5 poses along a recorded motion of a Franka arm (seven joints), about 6.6 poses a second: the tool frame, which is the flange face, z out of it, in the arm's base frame.
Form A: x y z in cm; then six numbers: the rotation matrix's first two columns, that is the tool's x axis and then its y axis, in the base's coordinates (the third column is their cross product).
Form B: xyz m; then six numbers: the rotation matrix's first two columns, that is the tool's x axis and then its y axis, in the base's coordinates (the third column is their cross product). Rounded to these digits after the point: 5 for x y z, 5 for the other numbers.
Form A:
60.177 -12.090 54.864 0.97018 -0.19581 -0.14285 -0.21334 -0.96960 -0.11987
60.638 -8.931 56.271 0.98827 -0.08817 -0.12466 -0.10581 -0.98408 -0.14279
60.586 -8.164 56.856 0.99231 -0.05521 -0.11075 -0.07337 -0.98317 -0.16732
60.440 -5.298 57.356 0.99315 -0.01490 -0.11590 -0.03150 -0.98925 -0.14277
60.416 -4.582 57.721 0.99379 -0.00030 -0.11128 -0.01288 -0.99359 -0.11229
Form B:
0.60177 -0.12090 0.54864 0.97018 -0.19581 -0.14285 -0.21334 -0.96960 -0.11987
0.60638 -0.08931 0.56271 0.98827 -0.08817 -0.12466 -0.10581 -0.98408 -0.14279
0.60586 -0.08164 0.56856 0.99231 -0.05521 -0.11075 -0.07337 -0.98317 -0.16732
0.60440 -0.05298 0.57356 0.99315 -0.01490 -0.11590 -0.03150 -0.98925 -0.14277
0.60416 -0.04582 0.57721 0.99379 -0.00030 -0.11128 -0.01288 -0.99359 -0.11229

